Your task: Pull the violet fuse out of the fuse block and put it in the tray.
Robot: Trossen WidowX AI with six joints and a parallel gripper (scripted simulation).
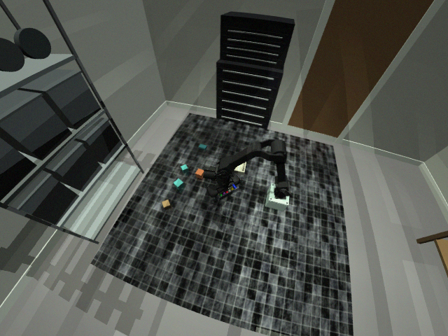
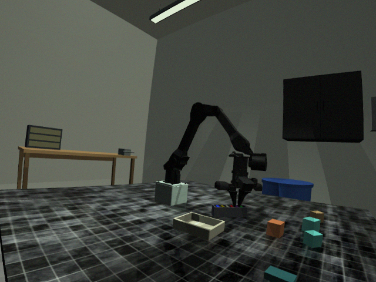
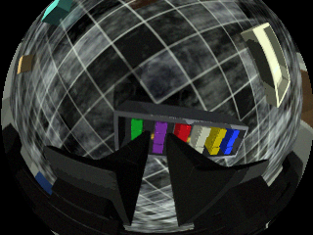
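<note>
The violet fuse lies 1 cm below my gripper tip. From my gripper tip the other things lie so: cream tray 22 cm to the right, 6 cm behind, 3 cm below.
</note>
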